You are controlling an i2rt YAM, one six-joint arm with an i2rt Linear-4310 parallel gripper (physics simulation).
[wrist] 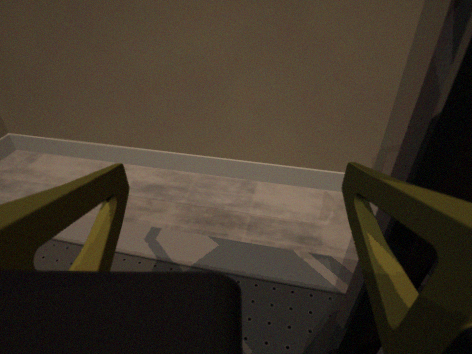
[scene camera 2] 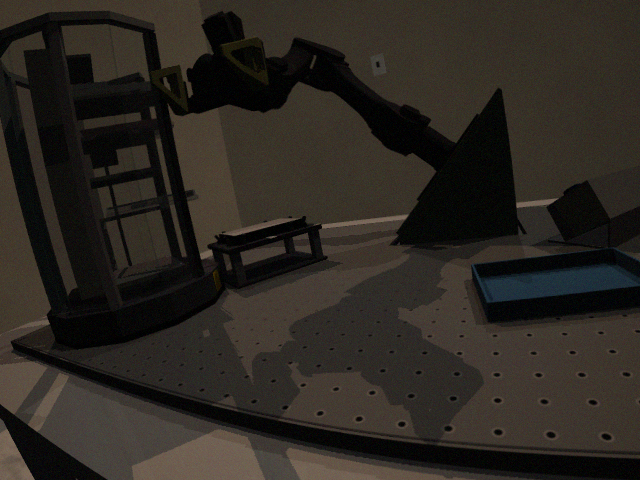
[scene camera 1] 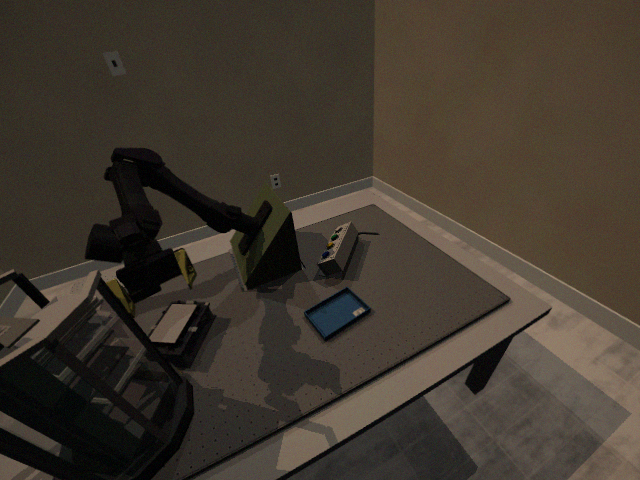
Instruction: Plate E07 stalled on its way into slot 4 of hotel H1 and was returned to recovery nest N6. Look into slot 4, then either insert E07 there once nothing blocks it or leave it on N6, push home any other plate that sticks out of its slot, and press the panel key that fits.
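Where they show: gripper, fingertip midpoint: (wrist: pixel 235 175) (scene camera 2: pixel 184 64) (scene camera 1: pixel 162 300); arm's base, link origin: (scene camera 2: pixel 451 160) (scene camera 1: pixel 255 228).
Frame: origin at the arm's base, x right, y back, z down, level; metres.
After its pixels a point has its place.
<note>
My gripper (scene camera 1: pixel 161 299) {x 0.231, y -0.418, z -0.168 m} (scene camera 2: pixel 226 96) (wrist: pixel 235 175) {x 0.231, y -0.418, z -0.168 m} is open and empty, its yellow fingers wide apart. It is raised beside the upper part of hotel H1 (scene camera 1: pixel 183 408) {x 0.296, y -0.464, z 0.085 m} (scene camera 2: pixel 155 315) {x 0.301, y -0.482, z 0.105 m}, above nest level. A pale-topped plate (scene camera 1: pixel 175 321) {x 0.293, y -0.244, z 0.050 m} (scene camera 2: pixel 263 229) {x 0.271, y -0.276, z 0.051 m} lies flat on the dark recovery nest (scene camera 2: pixel 235 268) {x 0.291, y -0.337, z 0.094 m}; its label is unreadable. In scene camera 2 a thin plate-like piece (scene camera 2: pixel 191 194) {x 0.322, y -0.358, z -0.024 m} sticks out past the hotel's post, low on the nest side; its slot number cannot be told. The inside of slot 4 cannot be made out. The key panel (scene camera 1: pixel 338 253) {x -0.203, y -0.227, z 0.047 m} has green, yellow and blue keys and a dark one.
A blue tray (scene camera 1: pixel 333 315) {x -0.099, y -0.379, z 0.122 m} (scene camera 2: pixel 563 308) {x -0.103, y -0.431, z 0.119 m} lies on the perforated board. A dark wedge-shaped stand (scene camera 1: pixel 281 253) {x -0.041, y -0.142, z 0.034 m} (scene camera 2: pixel 470 196) {x -0.031, y -0.142, z 0.057 m} carries the arm between nest and panel. The hotel's tall posts stand close to the fingers. The wrist view shows the wall (wrist: pixel 225 75) and the board's edge.
</note>
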